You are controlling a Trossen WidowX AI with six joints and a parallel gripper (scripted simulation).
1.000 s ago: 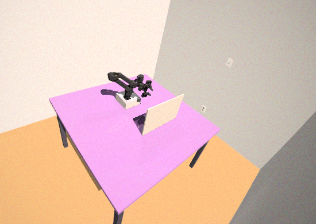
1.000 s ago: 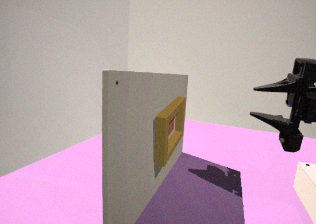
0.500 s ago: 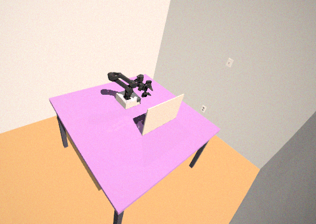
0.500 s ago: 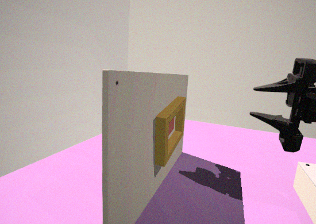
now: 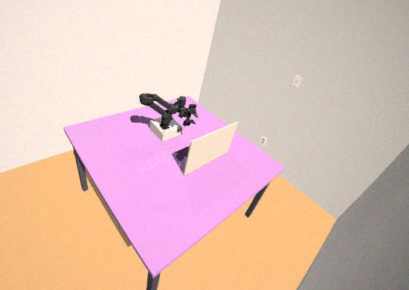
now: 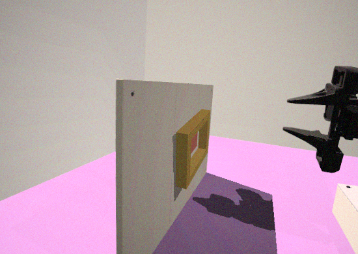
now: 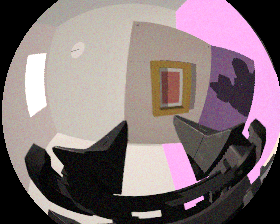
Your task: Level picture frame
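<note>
The yellow picture frame is 190 mm ahead of my gripper tip, 90 mm below it and 10 mm to the right of it. Round my gripper tip: upright wall panel 200 mm ahead, 110 mm below.
</note>
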